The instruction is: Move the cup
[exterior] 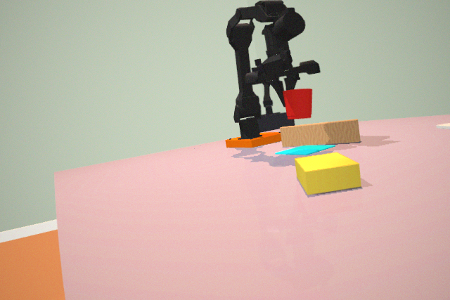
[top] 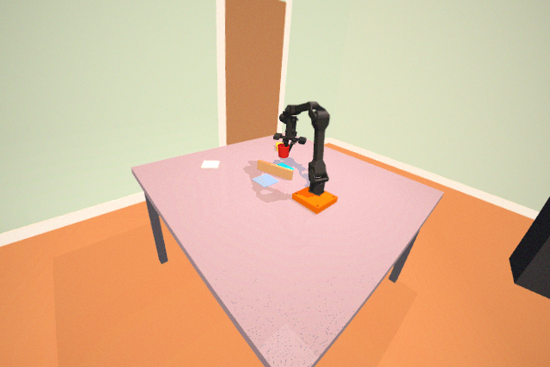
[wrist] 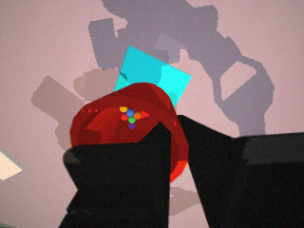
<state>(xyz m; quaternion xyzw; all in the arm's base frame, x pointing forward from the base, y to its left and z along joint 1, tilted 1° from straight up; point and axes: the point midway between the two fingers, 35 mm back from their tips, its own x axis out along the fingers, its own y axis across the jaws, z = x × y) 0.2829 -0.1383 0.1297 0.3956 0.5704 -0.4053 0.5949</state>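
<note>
The cyan pad is 12 cm below my gripper tip, 3 cm ahead of it and 1 cm to the left of it. From my gripper tip the other things lie so: red cup: 3 cm ahead, 1 cm to the left; then wooden wall: 11 cm to the left, 10 cm below, 2 cm ahead; then light blue pad: 20 cm to the left, 12 cm below.
</note>
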